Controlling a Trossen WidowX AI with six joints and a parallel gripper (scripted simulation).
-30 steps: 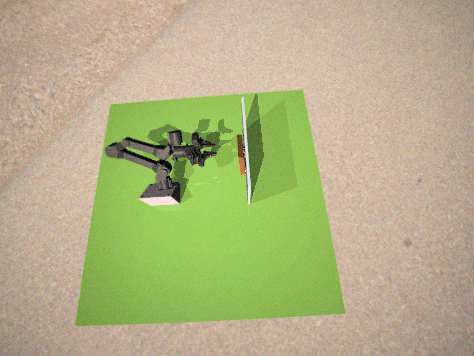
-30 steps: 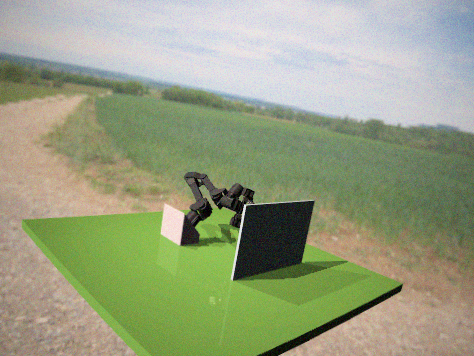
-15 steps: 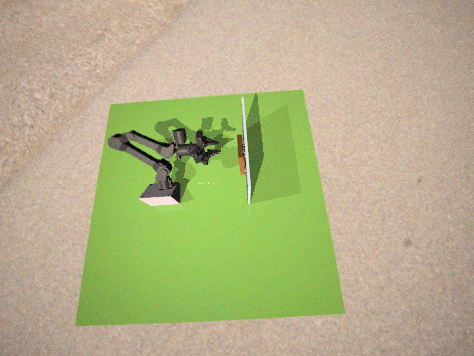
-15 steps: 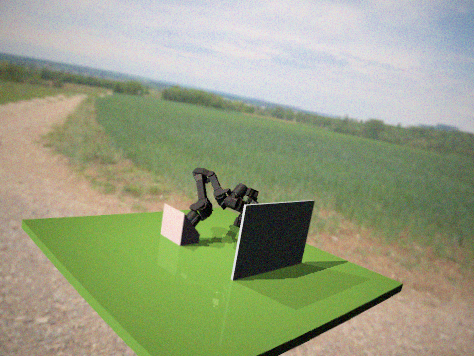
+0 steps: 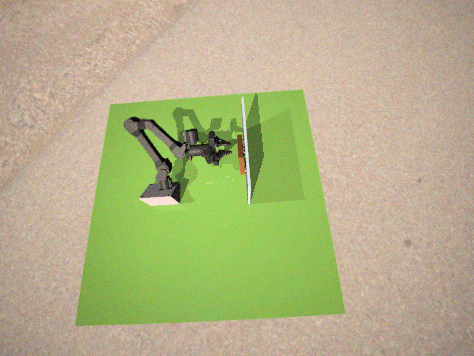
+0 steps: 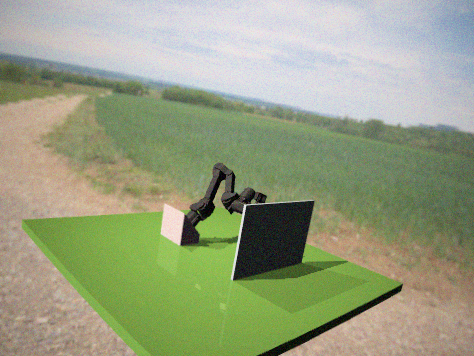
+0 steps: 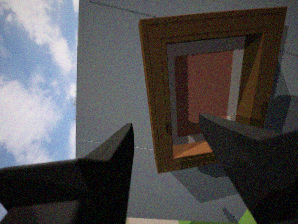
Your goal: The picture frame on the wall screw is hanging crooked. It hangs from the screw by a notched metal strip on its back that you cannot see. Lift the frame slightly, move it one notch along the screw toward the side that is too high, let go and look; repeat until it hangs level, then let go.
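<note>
The picture frame is 5 cm below my gripper tip, 5 cm ahead of it and 2 cm to the right of it. Round my gripper tip: wall panel (6 cm below, 6 cm ahead, 1 cm to the right).
</note>
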